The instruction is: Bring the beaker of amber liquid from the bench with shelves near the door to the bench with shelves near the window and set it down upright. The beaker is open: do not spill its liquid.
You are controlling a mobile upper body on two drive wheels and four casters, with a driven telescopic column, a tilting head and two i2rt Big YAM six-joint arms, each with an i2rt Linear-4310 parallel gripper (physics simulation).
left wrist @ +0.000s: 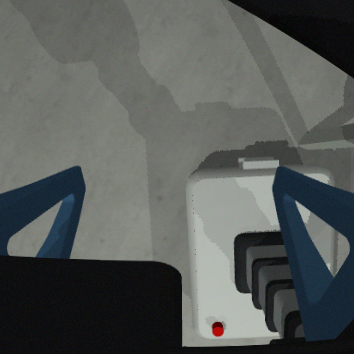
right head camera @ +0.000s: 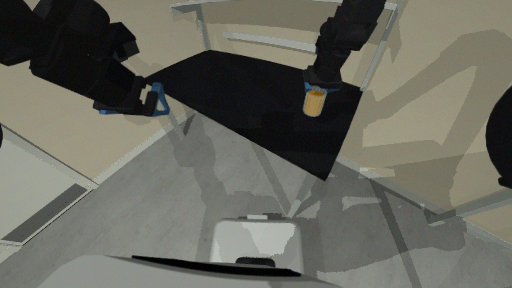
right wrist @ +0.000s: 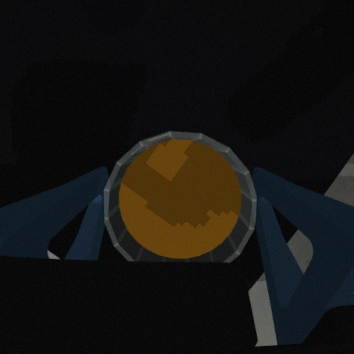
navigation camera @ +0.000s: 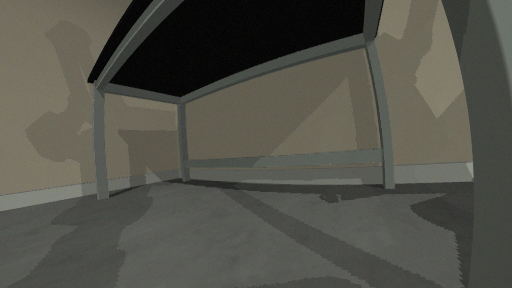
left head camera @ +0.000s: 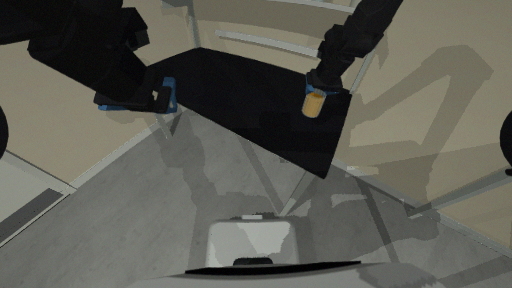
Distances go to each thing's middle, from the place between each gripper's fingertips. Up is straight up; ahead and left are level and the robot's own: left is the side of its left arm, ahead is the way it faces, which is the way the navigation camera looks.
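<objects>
The beaker of amber liquid (right wrist: pixel 180 196) is 1 cm behind my right hand and 3 cm below it.
From my left hand, the beaker of amber liquid is 22 cm ahead, 45 cm to the right and 13 cm below. Going by its middle, the beaker of amber liquid is nearer to my right hand than to my left hand.
</objects>
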